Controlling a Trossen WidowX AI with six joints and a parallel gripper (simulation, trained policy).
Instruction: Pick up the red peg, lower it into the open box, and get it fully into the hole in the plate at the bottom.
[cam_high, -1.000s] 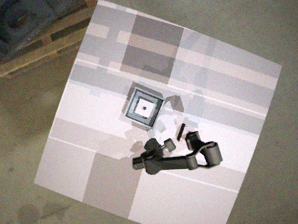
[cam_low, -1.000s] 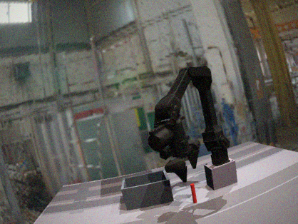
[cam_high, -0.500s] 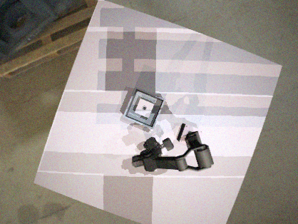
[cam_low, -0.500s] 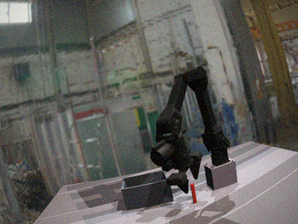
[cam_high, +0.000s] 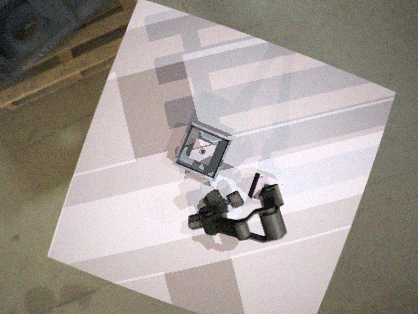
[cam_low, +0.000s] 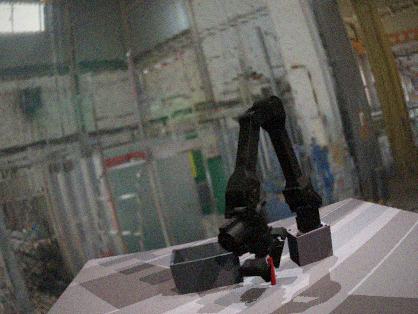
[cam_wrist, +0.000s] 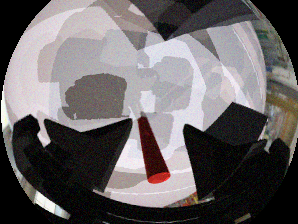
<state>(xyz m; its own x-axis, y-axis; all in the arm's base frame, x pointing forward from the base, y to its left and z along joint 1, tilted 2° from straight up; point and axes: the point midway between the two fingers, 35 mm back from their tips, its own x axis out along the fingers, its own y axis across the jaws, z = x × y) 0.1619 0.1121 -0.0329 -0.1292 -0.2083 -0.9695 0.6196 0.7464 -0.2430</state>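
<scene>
Now: gripper tip 20 mm below the red peg and 10 mm to the right of it. Also, from my gripper tip: plate (170 mm to the right, 160 mm ahead, 20 mm above); box (170 mm to the right, 160 mm ahead).
</scene>
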